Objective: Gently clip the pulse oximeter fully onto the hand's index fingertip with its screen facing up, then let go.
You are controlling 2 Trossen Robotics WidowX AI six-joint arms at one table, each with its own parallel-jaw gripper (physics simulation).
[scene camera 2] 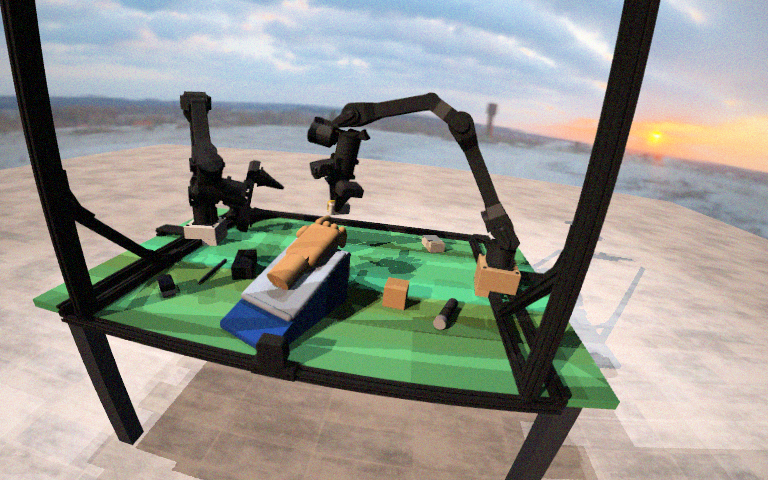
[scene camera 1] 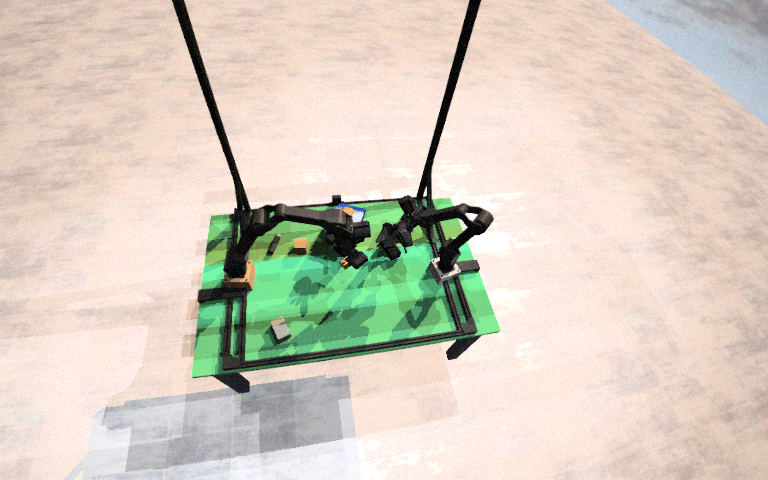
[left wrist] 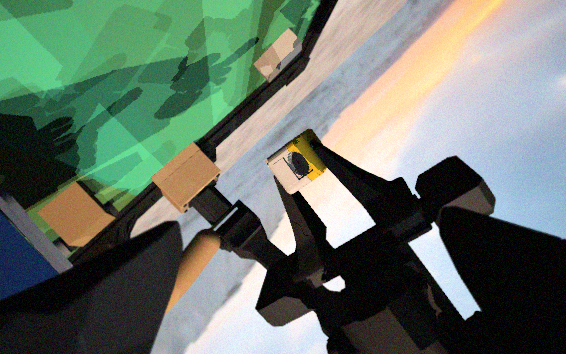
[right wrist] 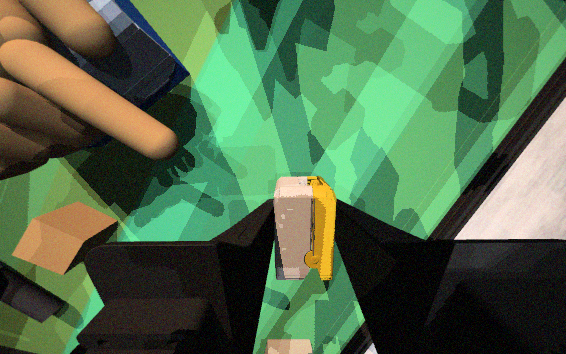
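Where they show: left gripper, between the fingertips: (scene camera 2: 282, 201) (scene camera 1: 379, 244) (left wrist: 311, 227); right gripper, between the fingertips: (scene camera 2: 334, 208) (scene camera 1: 349, 260) (left wrist: 295, 158) (right wrist: 302, 205); left arm's base, origin of its link: (scene camera 2: 205, 221) (scene camera 1: 445, 265); right arm's base, origin of its link: (scene camera 2: 499, 264) (scene camera 1: 237, 271) (left wrist: 200, 193).
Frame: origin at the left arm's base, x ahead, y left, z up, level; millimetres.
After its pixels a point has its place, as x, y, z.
My right gripper (scene camera 1: 350, 261) @[410, -110, 95] (scene camera 2: 338, 206) @[410, -110, 95] (right wrist: 302, 205) @[410, -110, 95] is shut on the pulse oximeter (scene camera 1: 346, 262) @[430, -96, 116] (scene camera 2: 334, 207) (left wrist: 297, 165) @[408, -113, 100] (right wrist: 304, 228) @[416, -112, 114], a small clip with a white half and a yellow half. It holds the clip in the air, beyond and above the fingertips of the tan hand (scene camera 2: 308, 248) @[368, -343, 77]. In the right wrist view one fingertip (right wrist: 144, 131) lies up and to the left of the clip, apart from it. The hand rests on a grey pad on a blue block (scene camera 2: 263, 319) (scene camera 1: 357, 214). My left gripper (scene camera 1: 389, 247) @[274, -133, 113] (scene camera 2: 267, 180) is open and empty, off to the side.
A tan cube (scene camera 2: 395, 292) @[558, -348, -17] (scene camera 1: 300, 244) @[566, -317, -8], a dark cylinder (scene camera 2: 445, 314) @[660, -408, -33] (scene camera 1: 274, 243) @[672, -376, -34] and a beige block (scene camera 2: 434, 244) @[729, -24, -31] (scene camera 1: 280, 330) @[738, 27, -29] (left wrist: 278, 54) @[712, 12, -40] lie on the green table. A black block (scene camera 2: 244, 263) @[192, -223, -25] and a black pen (scene camera 2: 212, 270) @[104, -222, -51] lie near the left arm's base. Black frame rails border the table.
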